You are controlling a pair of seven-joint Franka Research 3 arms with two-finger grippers.
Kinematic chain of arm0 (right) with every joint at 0, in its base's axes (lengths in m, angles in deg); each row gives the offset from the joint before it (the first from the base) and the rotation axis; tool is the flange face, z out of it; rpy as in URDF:
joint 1: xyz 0 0 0.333 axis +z
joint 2: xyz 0 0 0 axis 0.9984 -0.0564 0
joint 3: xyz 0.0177 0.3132 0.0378 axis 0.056 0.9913 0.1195
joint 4: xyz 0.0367 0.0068 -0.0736 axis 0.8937 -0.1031 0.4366
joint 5: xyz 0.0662 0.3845 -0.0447 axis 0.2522 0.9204 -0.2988
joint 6: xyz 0 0 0 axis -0.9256 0.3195 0.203
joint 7: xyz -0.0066 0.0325 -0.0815 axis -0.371 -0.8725 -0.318
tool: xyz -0.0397 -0.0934 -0.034 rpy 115 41.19 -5.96
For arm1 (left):
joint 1: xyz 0 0 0.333 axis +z
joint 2: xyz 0 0 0 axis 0.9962 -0.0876 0
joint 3: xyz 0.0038 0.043 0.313 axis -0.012 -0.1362 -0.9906
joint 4: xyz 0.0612 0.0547 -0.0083 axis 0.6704 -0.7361 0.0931
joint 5: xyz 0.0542 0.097 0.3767 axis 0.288 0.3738 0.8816
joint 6: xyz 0 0 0 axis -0.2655 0.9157 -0.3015
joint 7: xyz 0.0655 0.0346 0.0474 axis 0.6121 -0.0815 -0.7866
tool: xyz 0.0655 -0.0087 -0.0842 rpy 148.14 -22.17 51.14
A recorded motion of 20 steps. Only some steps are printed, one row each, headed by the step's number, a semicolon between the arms.
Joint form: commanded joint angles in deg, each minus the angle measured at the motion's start. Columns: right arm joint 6, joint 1, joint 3, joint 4, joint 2, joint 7, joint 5; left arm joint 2, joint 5, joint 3, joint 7, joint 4, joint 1, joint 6.
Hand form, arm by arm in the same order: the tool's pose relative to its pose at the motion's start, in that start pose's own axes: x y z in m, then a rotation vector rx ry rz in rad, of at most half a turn. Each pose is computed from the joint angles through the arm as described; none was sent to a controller.
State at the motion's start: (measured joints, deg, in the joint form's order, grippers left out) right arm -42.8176 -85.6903 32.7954 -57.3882 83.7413 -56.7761 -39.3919; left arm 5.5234 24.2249 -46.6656 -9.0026 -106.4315 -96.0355 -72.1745
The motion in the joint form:
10: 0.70 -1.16 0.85 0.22 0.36 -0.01 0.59; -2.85 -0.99 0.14 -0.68 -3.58 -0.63 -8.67
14: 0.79 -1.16 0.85 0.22 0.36 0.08 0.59; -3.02 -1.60 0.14 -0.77 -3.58 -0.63 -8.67
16: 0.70 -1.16 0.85 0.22 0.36 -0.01 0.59; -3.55 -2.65 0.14 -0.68 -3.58 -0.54 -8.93
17: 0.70 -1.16 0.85 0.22 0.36 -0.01 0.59; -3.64 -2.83 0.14 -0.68 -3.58 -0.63 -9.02
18: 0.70 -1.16 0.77 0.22 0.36 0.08 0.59; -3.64 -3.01 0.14 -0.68 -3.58 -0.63 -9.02
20: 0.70 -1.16 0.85 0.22 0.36 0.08 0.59; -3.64 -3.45 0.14 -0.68 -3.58 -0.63 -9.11
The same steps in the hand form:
10: -0.0037 0.0014 -0.0038 0.0095 -0.0024 0.0033; -0.0041 0.0014 0.0395 -0.0236 0.0312 -0.0167
14: -0.0039 0.0014 -0.0037 0.0094 -0.0040 0.0049; -0.0041 0.0014 0.0410 -0.0279 0.0250 -0.0261
16: -0.0037 0.0014 -0.0038 0.0095 -0.0024 0.0033; -0.0032 0.0008 0.0454 -0.0350 0.0151 -0.0401
17: -0.0037 0.0014 -0.0038 0.0095 -0.0024 0.0033; -0.0035 0.0015 0.0461 -0.0366 0.0140 -0.0409
18: -0.0037 0.0021 -0.0038 0.0096 -0.0024 0.0063; -0.0035 0.0015 0.0461 -0.0384 0.0129 -0.0432
20: -0.0037 0.0014 -0.0038 0.0095 -0.0024 0.0049; -0.0034 0.0016 0.0460 -0.0436 0.0114 -0.0489

